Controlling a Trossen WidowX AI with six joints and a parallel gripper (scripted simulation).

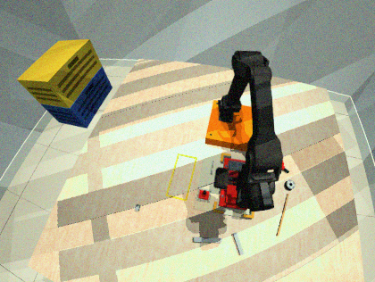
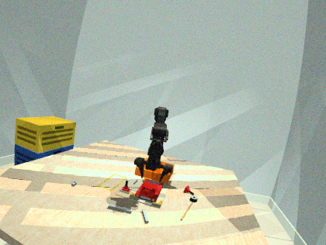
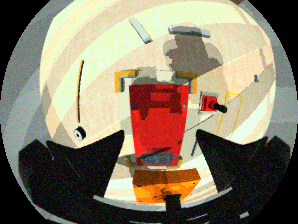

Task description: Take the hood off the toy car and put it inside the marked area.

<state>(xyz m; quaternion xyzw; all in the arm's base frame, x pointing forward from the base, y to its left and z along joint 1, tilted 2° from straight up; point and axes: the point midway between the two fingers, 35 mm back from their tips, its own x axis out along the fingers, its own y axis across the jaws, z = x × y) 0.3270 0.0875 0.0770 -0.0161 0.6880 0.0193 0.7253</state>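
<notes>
My gripper tip is 50 mm above the hood. From my gripper tip the other things lie so: wheel: 80 mm behind, 230 mm to the left, 80 mm below; thin stick: 40 mm ahead, 210 mm to the left, 80 mm below.
</notes>
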